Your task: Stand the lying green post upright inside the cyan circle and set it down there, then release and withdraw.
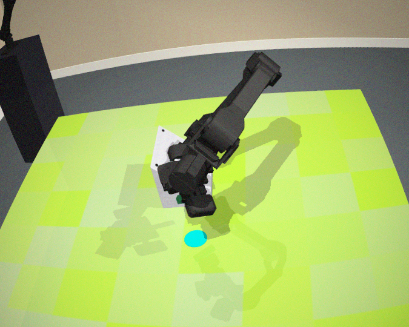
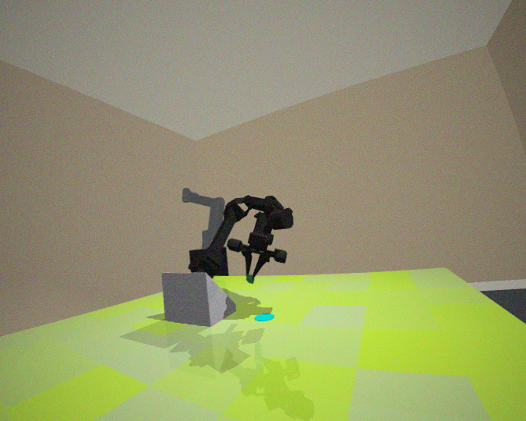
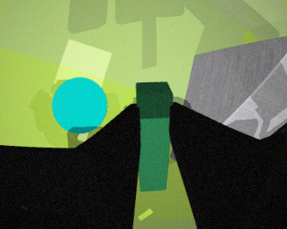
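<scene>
My gripper tip is now 12 cm above the cyan circle, 3 cm short of it and 2 cm to the right of it. Round my gripper tip: green post: 2 cm to the left, 1 cm below, 1 cm behind.
</scene>
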